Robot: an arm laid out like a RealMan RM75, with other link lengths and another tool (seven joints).
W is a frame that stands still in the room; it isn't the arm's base.
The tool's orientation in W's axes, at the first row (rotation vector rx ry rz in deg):
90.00 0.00 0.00
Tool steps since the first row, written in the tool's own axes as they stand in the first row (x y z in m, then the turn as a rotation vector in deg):
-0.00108 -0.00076 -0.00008 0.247 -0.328 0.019
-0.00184 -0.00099 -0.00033 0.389 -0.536 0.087
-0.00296 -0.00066 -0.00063 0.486 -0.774 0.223
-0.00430 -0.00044 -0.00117 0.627 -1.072 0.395
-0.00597 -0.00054 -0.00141 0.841 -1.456 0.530
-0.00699 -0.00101 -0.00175 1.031 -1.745 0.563
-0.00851 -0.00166 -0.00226 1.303 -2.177 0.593
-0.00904 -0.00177 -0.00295 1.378 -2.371 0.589
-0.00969 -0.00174 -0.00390 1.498 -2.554 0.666
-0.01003 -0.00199 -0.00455 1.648 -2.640 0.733
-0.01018 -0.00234 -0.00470 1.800 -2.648 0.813
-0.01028 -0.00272 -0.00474 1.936 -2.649 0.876
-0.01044 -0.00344 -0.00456 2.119 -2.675 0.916
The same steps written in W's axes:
-0.00108 0.00008 -0.00076 0.247 -0.019 -0.328
-0.00184 0.00033 -0.00099 0.389 -0.087 -0.536
-0.00296 0.00063 -0.00066 0.486 -0.223 -0.774
-0.00430 0.00117 -0.00044 0.627 -0.395 -1.072
-0.00597 0.00141 -0.00054 0.841 -0.530 -1.456
-0.00699 0.00175 -0.00101 1.031 -0.563 -1.745
-0.00851 0.00226 -0.00166 1.303 -0.593 -2.177
-0.00904 0.00295 -0.00177 1.378 -0.589 -2.371
-0.00969 0.00390 -0.00174 1.498 -0.666 -2.554
-0.01003 0.00455 -0.00199 1.648 -0.733 -2.640
-0.01018 0.00470 -0.00234 1.800 -0.813 -2.648
-0.01028 0.00474 -0.00272 1.936 -0.876 -2.649
-0.01044 0.00456 -0.00344 2.119 -0.916 -2.675

